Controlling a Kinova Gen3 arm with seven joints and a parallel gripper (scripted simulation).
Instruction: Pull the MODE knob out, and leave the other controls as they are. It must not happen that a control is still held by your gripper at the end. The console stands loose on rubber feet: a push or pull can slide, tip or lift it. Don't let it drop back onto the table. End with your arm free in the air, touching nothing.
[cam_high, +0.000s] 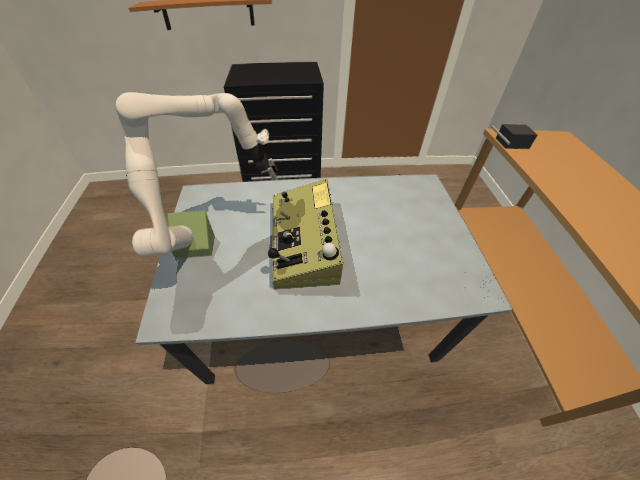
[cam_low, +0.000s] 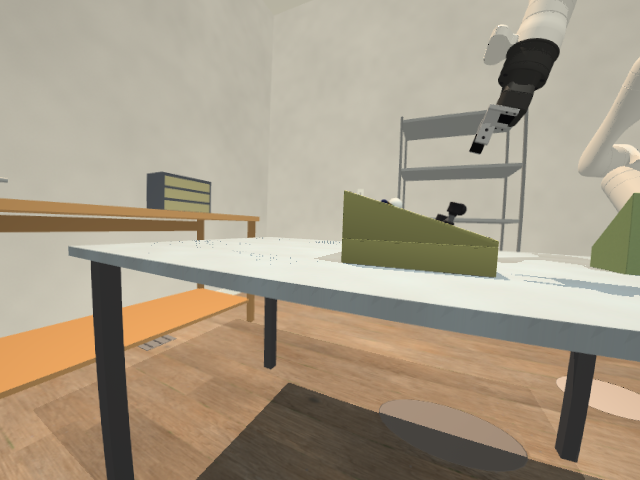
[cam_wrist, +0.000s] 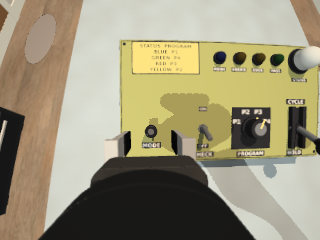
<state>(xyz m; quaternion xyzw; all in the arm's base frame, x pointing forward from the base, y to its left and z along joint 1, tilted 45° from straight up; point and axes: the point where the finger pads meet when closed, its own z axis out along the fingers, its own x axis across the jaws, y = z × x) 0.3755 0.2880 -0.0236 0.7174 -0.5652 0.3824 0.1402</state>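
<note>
Right now the black mode knob is 4 cm ahead of my hand and 14 cm below it. Also, from my hand: olive console (9 cm ahead, 17 cm to the right, 16 cm below); check toggle (5 cm ahead, 12 cm to the right, 15 cm below); program dial (7 cm ahead, 24 cm to the right, 14 cm below).
</note>
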